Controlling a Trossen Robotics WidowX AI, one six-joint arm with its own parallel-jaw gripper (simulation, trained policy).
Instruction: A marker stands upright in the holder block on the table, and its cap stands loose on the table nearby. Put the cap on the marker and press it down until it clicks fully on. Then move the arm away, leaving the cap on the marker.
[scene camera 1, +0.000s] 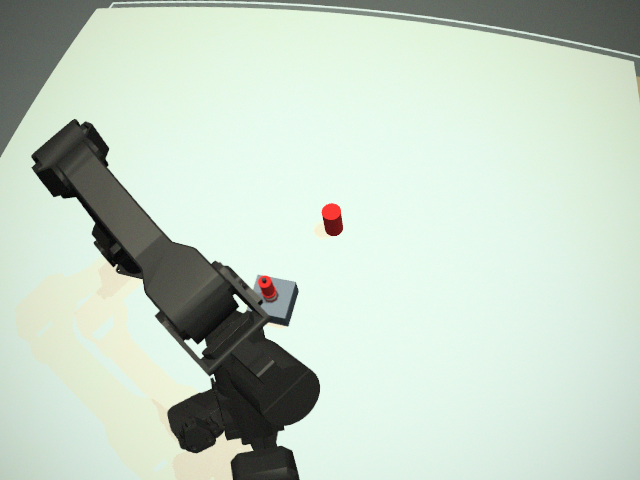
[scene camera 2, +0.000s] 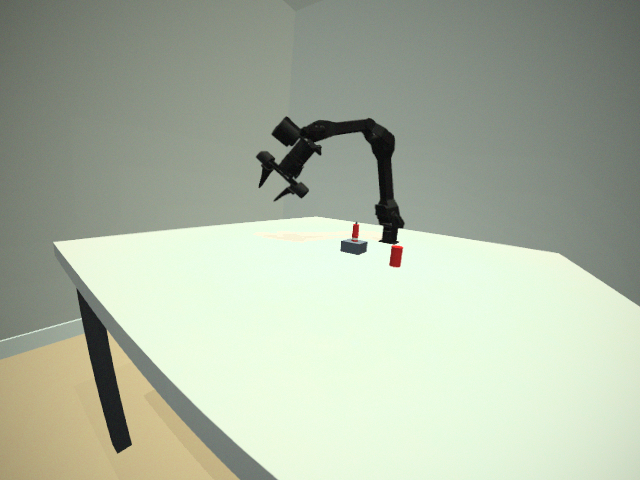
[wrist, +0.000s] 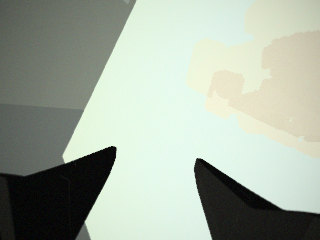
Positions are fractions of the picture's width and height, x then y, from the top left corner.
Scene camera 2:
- my gripper: 0.42, 0.41
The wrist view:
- my gripper: 0.49, 0.66
